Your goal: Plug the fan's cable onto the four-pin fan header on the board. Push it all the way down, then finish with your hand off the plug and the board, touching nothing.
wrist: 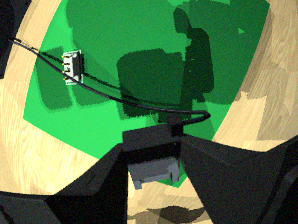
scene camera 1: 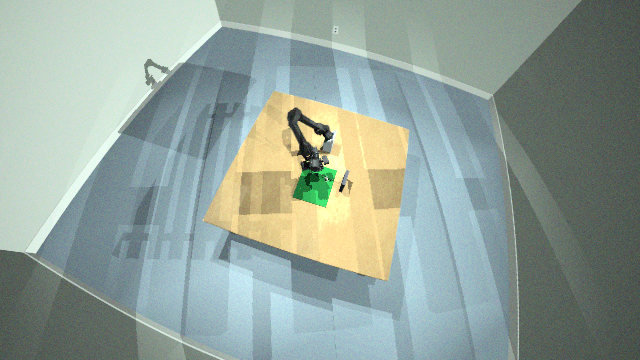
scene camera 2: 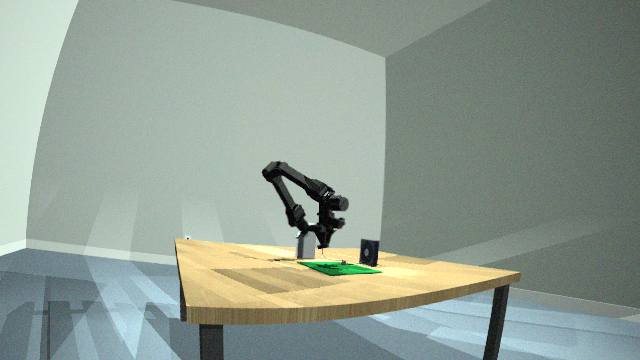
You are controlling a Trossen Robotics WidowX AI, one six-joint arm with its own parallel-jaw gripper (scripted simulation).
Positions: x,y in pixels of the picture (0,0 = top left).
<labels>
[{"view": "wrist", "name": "my gripper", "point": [150,145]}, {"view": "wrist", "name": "fan cable plug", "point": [152,154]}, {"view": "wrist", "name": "green board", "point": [185,62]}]
</labels>
